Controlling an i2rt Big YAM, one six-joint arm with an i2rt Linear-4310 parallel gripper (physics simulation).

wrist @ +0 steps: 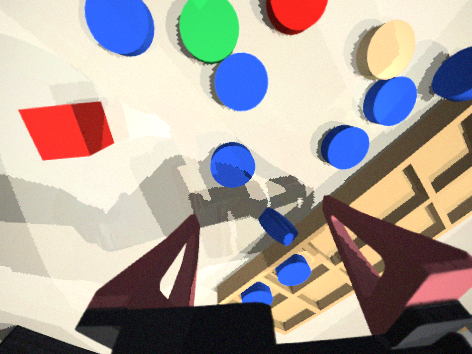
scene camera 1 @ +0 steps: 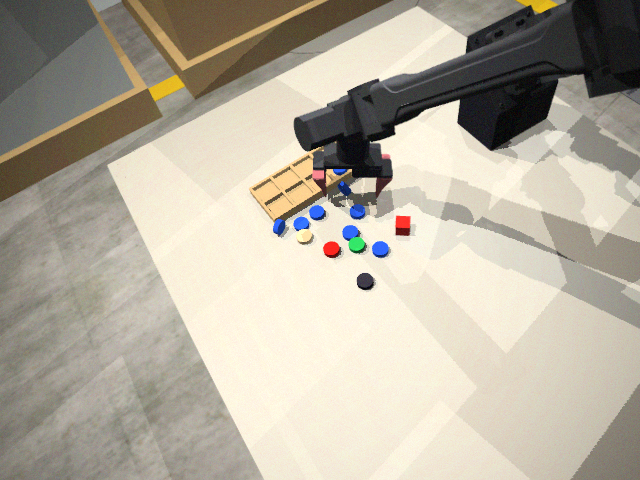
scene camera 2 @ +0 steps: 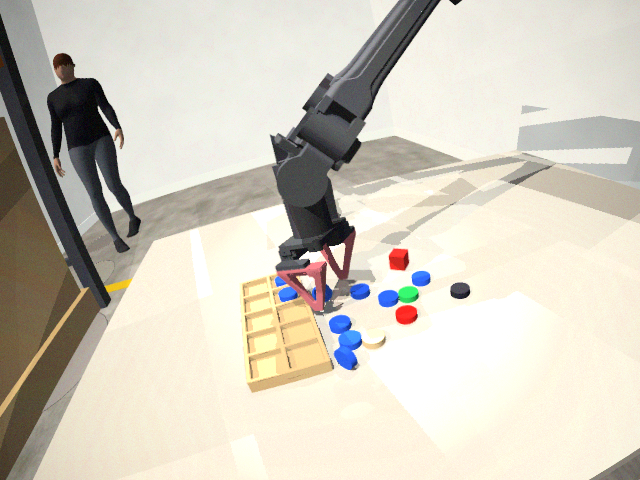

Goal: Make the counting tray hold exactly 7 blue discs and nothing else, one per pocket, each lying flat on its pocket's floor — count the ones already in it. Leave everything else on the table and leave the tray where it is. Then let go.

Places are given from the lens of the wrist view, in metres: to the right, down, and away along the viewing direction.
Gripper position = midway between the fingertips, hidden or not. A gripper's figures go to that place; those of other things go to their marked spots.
gripper [wrist: 258,211]: 0.02, 0.03, 0.14
wooden counting tray [wrist: 413,184]: 0.14, 0.01, 0.14
red cube [wrist: 75,130]: -0.08, -0.02, 0.09
green disc [wrist: 210,39]: -0.01, -0.07, 0.09
tan disc [wrist: 384,52]: 0.08, -0.07, 0.10
The marked spots on the wooden counting tray and the green disc are 0.17 m apart.
